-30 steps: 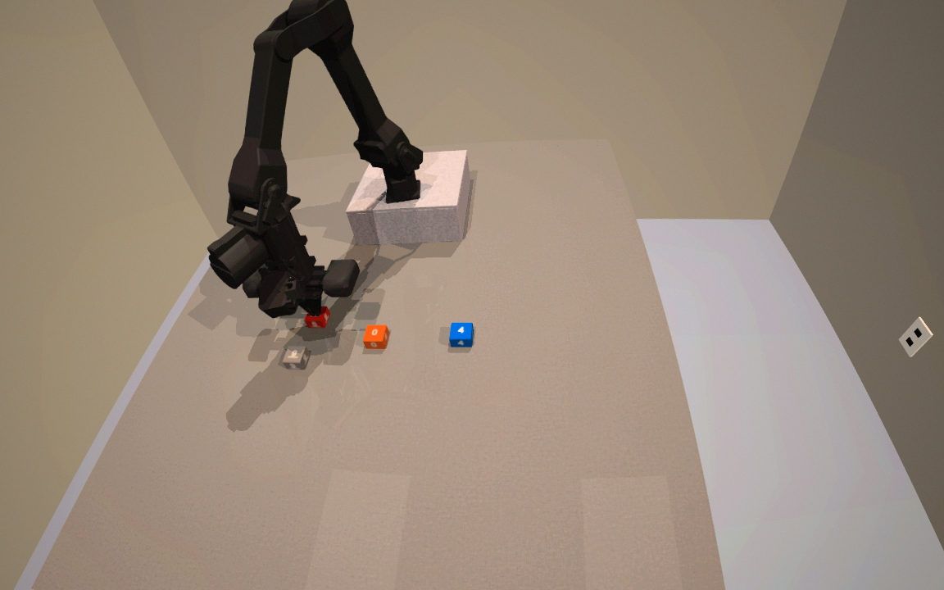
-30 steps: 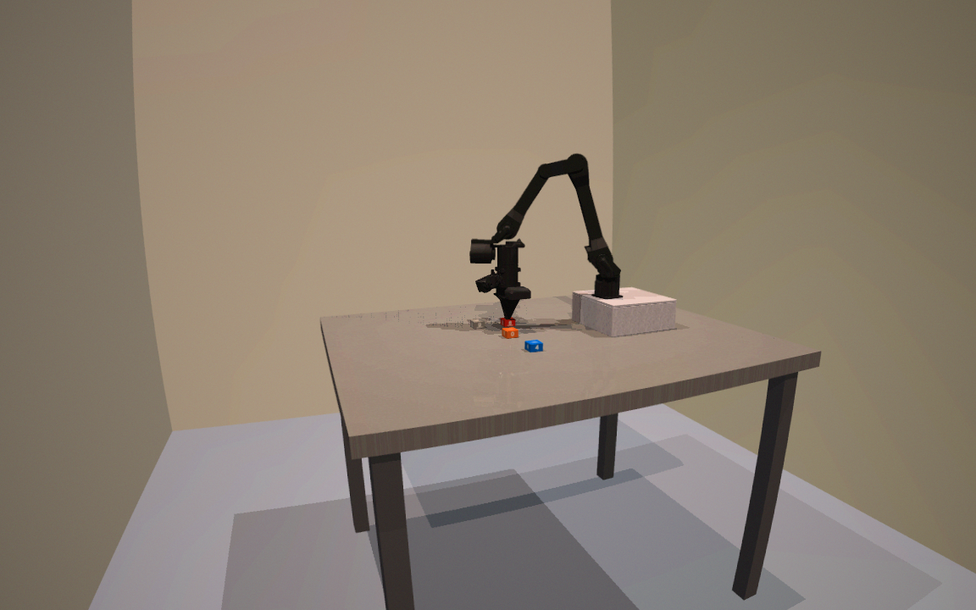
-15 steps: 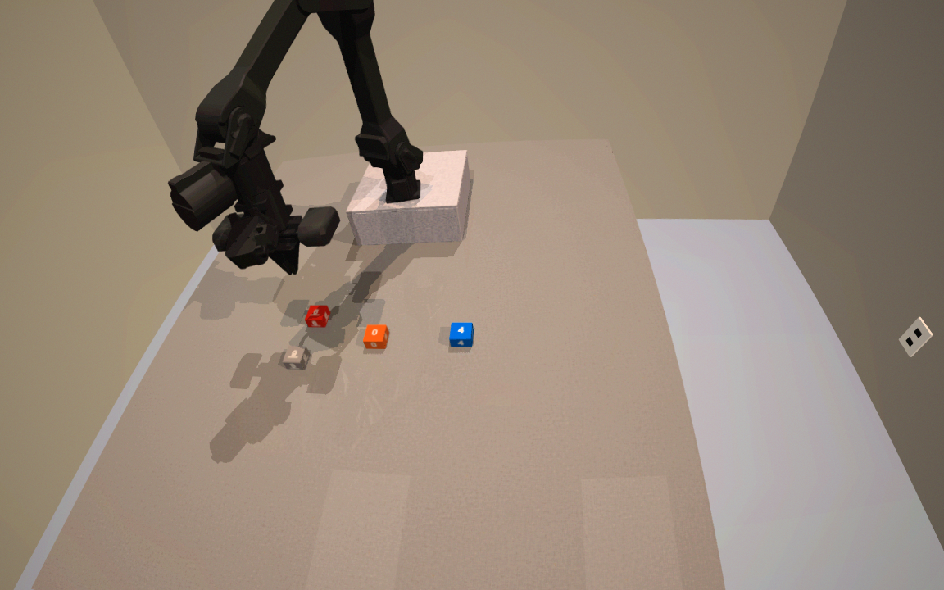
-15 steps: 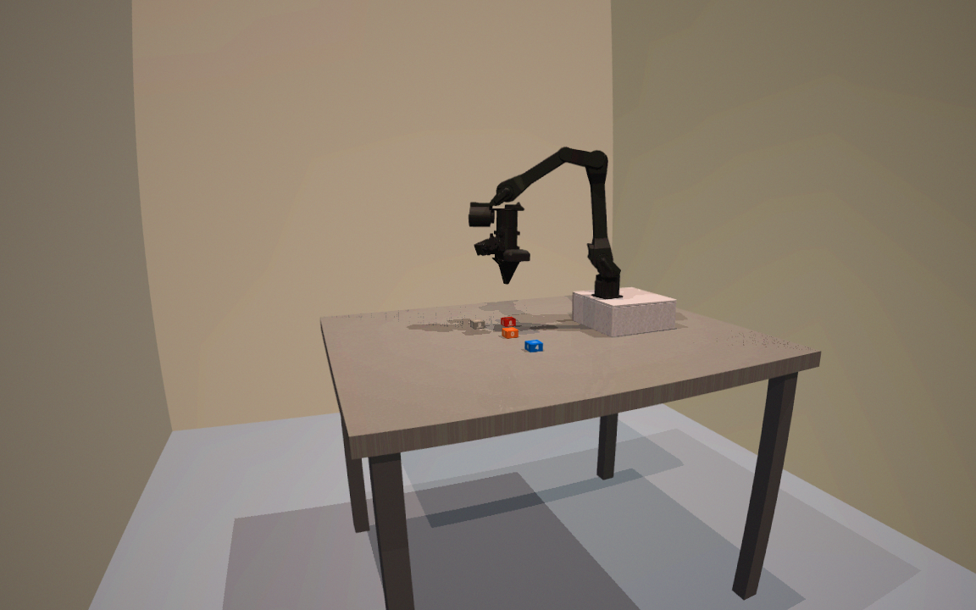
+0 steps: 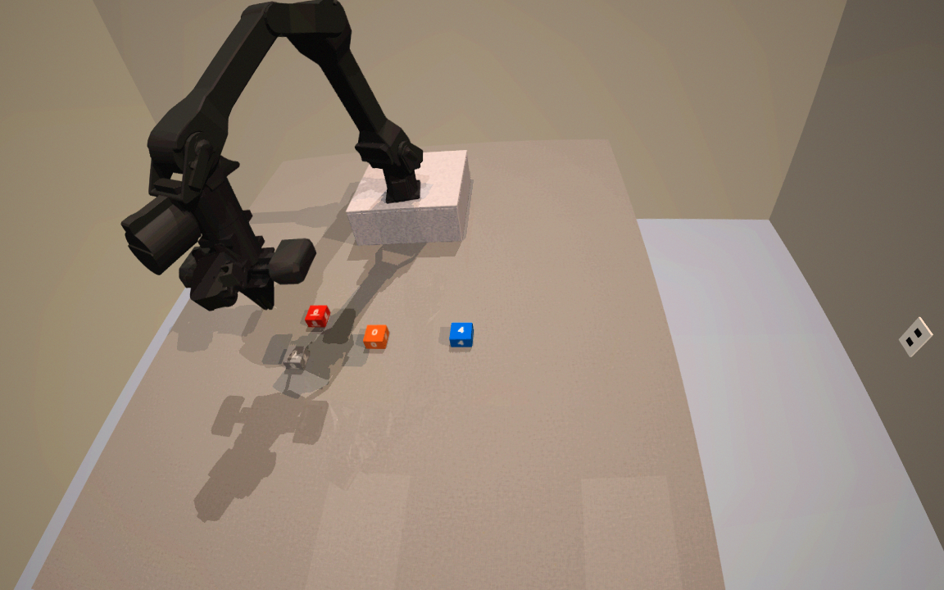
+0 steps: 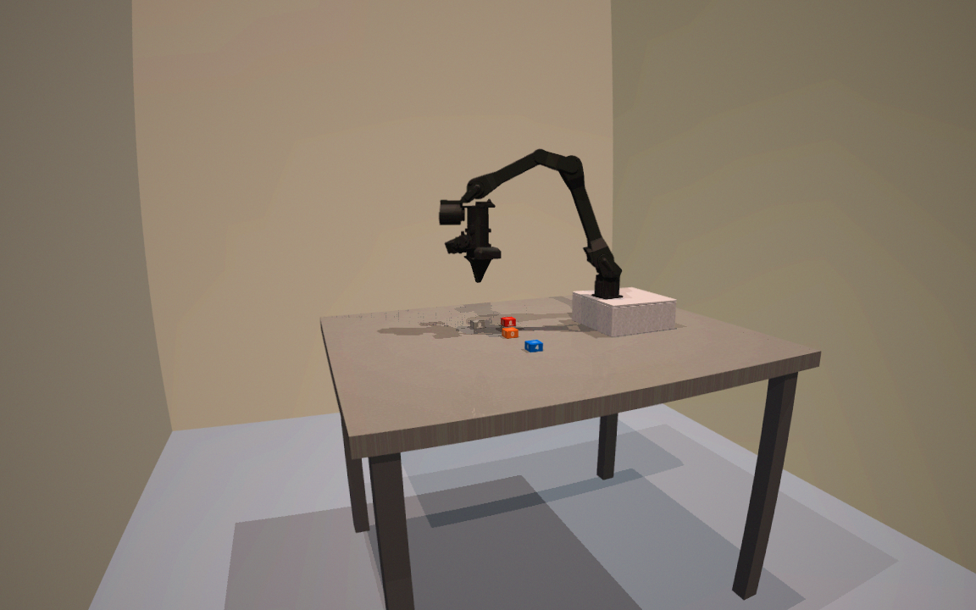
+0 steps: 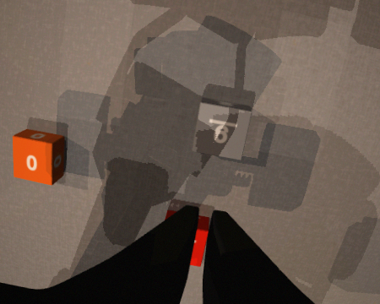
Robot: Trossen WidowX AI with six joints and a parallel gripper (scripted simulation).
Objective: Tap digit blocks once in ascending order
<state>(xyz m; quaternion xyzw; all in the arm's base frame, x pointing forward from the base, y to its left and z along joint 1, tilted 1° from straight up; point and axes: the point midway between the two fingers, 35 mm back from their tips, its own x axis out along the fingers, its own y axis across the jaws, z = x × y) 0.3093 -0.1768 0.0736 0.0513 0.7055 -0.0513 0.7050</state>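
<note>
My gripper tip is now 10 mm to the left of the grey block and 120 mm above it. The rest, counted from my gripper tip: blue block: 10 mm behind, 260 mm to the left, 120 mm below; red block: 80 mm behind, 20 mm to the left, 120 mm below; orange block: 20 mm behind, 130 mm to the left, 120 mm below.
</note>
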